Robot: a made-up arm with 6 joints.
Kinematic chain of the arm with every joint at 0, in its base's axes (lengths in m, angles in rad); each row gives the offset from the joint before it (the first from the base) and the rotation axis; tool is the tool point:
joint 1: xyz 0 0 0.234 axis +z
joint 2: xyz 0 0 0 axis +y
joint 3: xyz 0 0 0.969 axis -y
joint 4: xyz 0 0 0 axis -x
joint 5: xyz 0.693 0 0 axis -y
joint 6: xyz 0 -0.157 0 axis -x
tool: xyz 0 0 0
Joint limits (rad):
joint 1: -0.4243..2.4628
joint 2: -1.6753..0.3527
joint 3: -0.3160..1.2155
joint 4: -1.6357..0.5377
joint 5: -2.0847..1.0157
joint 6: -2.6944..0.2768
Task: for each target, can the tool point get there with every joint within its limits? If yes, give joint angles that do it. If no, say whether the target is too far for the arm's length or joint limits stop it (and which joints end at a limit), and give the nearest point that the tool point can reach.
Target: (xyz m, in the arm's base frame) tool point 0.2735 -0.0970 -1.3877
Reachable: no: joint limits stop it (at a limit: joint 2, joint 3) | nearest point 0.7362 -0.2611 0.5905 | short by 2.038 m
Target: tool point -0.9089 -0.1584 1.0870
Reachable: yes | joints 0.0106 -1.4053 0.0282 0.3249 -1.0860 -2.2970
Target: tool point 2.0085 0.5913 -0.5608
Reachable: no: too far | nearest point 0.8107 0.2387 0.6489 | short by 1.739 m
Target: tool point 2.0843 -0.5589 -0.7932
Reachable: no: too far | nearest point 1.3728 -0.9341 0.2270 | short by 1.299 m
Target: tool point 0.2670 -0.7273 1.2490
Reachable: yes | joints 1.8136 -1.2298 0.3257 -1.0042 -1.6281 -2.1892
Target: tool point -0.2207 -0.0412 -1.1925
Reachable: no: joint limits stop it (at a limit: joint 1, joint 2, joint 3, joint 4) | nearest point -0.6145 0.4826 0.5908 | short by 1.900 m
